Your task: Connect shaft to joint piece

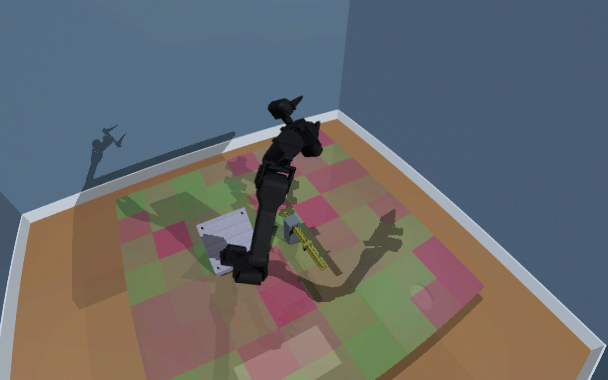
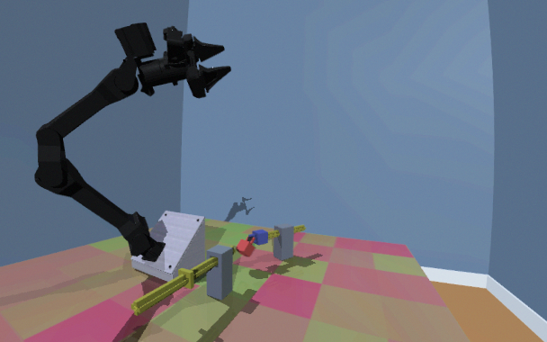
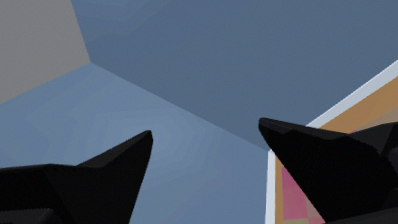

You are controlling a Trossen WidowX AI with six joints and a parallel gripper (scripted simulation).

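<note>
Right now the red square joint piece is 540 mm below my gripper tip, 190 mm to the left of it and 30 mm behind it.
</note>
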